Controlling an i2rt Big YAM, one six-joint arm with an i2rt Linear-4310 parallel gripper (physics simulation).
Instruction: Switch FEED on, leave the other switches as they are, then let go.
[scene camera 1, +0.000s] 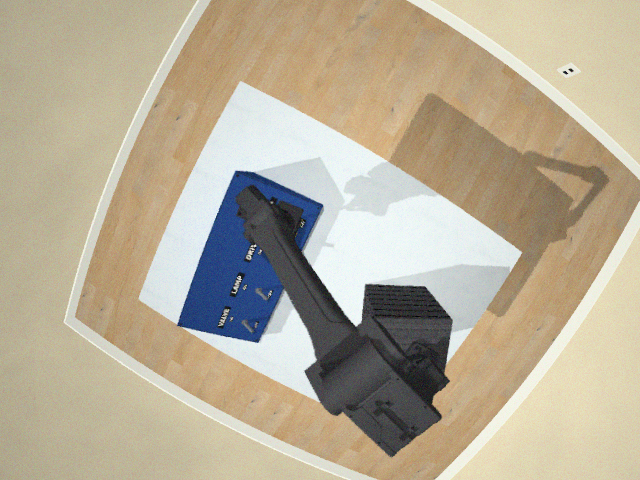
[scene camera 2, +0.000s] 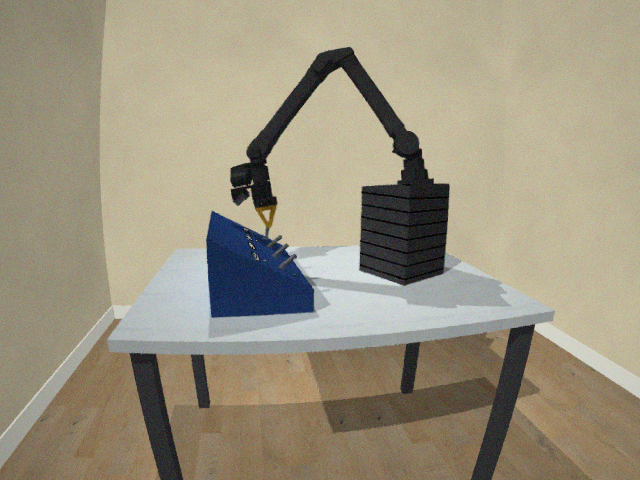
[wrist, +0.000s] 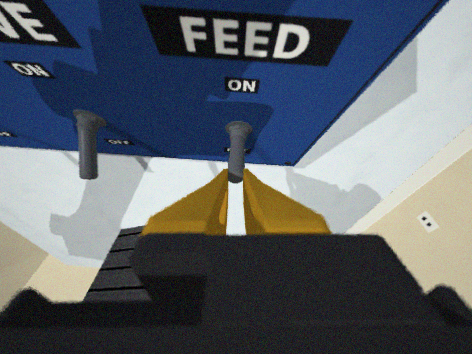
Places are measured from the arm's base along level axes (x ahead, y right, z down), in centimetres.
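Where they show: gripper, between the fingertips: (scene camera 1: 293, 223) (scene camera 2: 269, 227) (wrist: 235, 176); arm's base, origin of its link: (scene camera 1: 414, 365) (scene camera 2: 415, 184).
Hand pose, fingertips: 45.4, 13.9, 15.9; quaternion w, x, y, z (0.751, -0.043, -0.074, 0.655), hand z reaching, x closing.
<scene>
Things, the pixels of their top centre, and the offset from my fingertips, as dx, dy, dz. "spot": a spot on its surface instead. Level surfaces: height alone.
- FEED label, centre of its top: (wrist: 244, 41) +7.7, -0.6, +0.3
- mark, a spot on its surface: (wrist: 242, 85) spot: +5.4, -0.4, +1.9
- FEED lever, centre of its top: (wrist: 235, 177) (scene camera 2: 267, 224) +0.7, -0.1, -0.8
- DRIVE lever, centre of its top: (wrist: 73, 165) -1.4, -11.9, +0.4
- LAMP, centre of its top: (scene camera 1: 261, 297) -2.4, -23.9, +0.4
- VALVE, centre of its top: (scene camera 1: 247, 329) -3.3, -35.9, +0.4
- white table, height of its surface: dz +13.6
The blue sloped switch panel (scene camera 1: 209, 273) (scene camera 2: 253, 291) (wrist: 165, 90) stands on the table. The FEED label (wrist: 245, 40) is at one end, above an ON mark (wrist: 242, 85). The FEED lever (wrist: 237, 150) (scene camera 2: 266, 232) stands more upright than the other levers; its tip is between my fingertips. My gripper (wrist: 235, 176) (scene camera 2: 267, 225) is shut on that tip, with its yellow fingers close together. In scene camera 1, the arm hides the fingers and the FEED lever. The DRIVE lever (wrist: 88, 150) and the levers at LAMP (scene camera 1: 262, 293) and VALVE (scene camera 1: 248, 326) lean to their OFF side.
The DRIVE lever is beside my fingers, left in the wrist view. The black ribbed base block (scene camera 1: 405, 302) (scene camera 2: 403, 235) of the arm stands on the white table (scene camera 1: 222, 124) (scene camera 2: 361, 330). The arm reaches over the panel from there.
</scene>
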